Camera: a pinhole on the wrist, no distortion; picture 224 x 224 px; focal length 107.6 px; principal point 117.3 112.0 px. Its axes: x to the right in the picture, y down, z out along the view. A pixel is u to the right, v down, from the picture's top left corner.
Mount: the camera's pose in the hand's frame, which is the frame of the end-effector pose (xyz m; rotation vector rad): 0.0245 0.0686 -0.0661 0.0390 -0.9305 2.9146
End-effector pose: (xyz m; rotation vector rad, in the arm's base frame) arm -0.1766 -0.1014 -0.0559 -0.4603 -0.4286 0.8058
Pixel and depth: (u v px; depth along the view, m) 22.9 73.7 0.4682
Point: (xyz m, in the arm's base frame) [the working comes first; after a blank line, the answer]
In the camera's frame: -0.4108 -0.1667 0.4682

-0.0503 0.2705 0.4010
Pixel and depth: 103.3 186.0 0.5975
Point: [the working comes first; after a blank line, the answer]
In the camera's frame: -0.0777 0.4109 0.5975

0.1287 -0.3836 0.4383
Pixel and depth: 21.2 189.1 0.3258
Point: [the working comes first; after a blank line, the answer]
In the camera's frame: -0.2910 0.2334 0.3258

0.1710 -0.0655 0.2197
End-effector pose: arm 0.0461 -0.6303 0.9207 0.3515 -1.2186 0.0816
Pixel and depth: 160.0 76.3 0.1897
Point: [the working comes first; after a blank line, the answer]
In the camera's frame: 0.0753 -0.0629 0.1897

-0.0896 -0.6500 0.9204
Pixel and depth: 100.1 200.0 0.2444
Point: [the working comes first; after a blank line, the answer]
In the camera's frame: -0.0391 0.1999 0.2444

0.1071 -0.8655 0.9157
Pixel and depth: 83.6 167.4 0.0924
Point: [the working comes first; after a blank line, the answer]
In the camera's frame: -0.0289 0.0476 0.0924

0.0874 -0.6546 0.9549
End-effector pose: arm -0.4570 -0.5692 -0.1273 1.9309 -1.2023 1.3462
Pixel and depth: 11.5 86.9 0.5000
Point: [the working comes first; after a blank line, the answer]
In the camera's frame: -0.4916 -0.1166 0.5000

-0.0672 -0.9916 0.2163
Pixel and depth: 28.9 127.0 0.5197
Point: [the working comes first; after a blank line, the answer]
In the camera's frame: -0.4270 0.0724 0.5197

0.0187 -0.8118 0.1914
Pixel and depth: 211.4 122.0 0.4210
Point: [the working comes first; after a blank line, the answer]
In the camera's frame: 0.3682 0.0391 0.4210

-0.2114 -0.5625 -0.5353
